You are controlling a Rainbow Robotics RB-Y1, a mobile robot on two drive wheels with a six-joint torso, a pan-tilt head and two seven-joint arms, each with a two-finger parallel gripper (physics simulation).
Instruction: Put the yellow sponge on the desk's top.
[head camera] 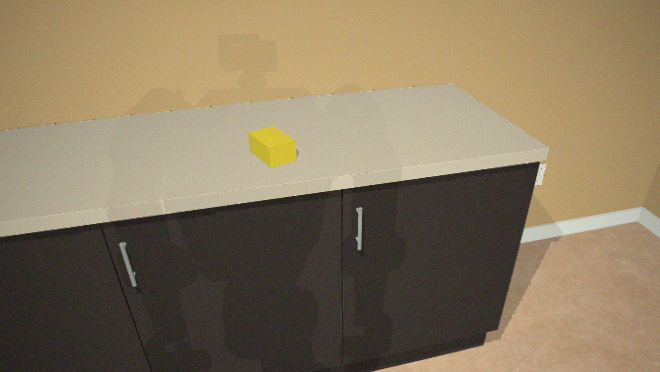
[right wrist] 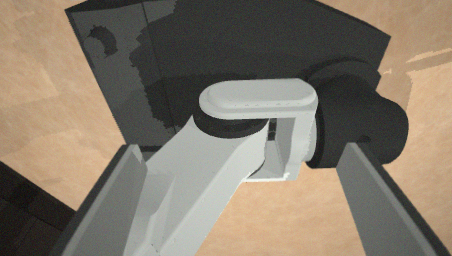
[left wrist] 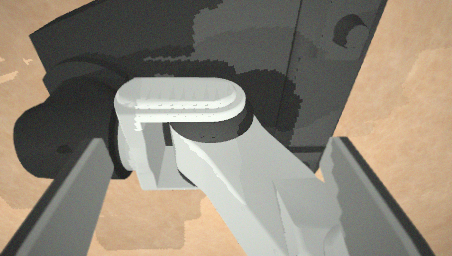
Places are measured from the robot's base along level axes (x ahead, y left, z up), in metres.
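Pixels of known places: left gripper, fingertip midpoint: (left wrist: 218,151); right gripper, fingertip midpoint: (right wrist: 240,156).
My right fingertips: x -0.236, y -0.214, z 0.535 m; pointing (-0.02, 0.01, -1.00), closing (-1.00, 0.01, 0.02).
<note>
Behind a point stands the place of what it marks.
The yellow sponge (head camera: 272,146) @[x 0.916, y 0.228, z 0.967 m] is a block lying on the pale top of a dark cabinet (head camera: 425,115), a little back from its front edge. A separate desk does not show in these views. My left gripper (left wrist: 218,151) @[x -0.222, y 0.223, z 0.535 m] is open, its two fingers wide apart with nothing held between them. My right gripper (right wrist: 240,156) @[x -0.235, y -0.214, z 0.535 m] is also open and empty. Neither gripper shows in the head view, and the sponge does not show in either wrist view, so their distance from it cannot be told.
The cabinet front has upright bar handles (head camera: 128,265) @[x 0.696, y 0.571, z 0.744 m] (head camera: 359,228) @[x 0.874, y 0.002, z 0.747 m]. A tan wall (head camera: 350,40) @[x 1.547, y 0.045, z 1.089 m] stands behind it. Floor (head camera: 600,300) @[x 1.387, y -1.092, z 0.001 m] shows at the right. My dark wheeled base (left wrist: 240,45) @[x -0.173, y 0.128, z 0.169 m] (right wrist: 240,45) @[x -0.251, y -0.137, z 0.169 m] and pale torso joints (left wrist: 180,95) @[x -0.274, y 0.101, z 0.300 m] (right wrist: 260,95) @[x -0.278, y -0.099, z 0.299 m] show beyond the fingers in the wrist views.
</note>
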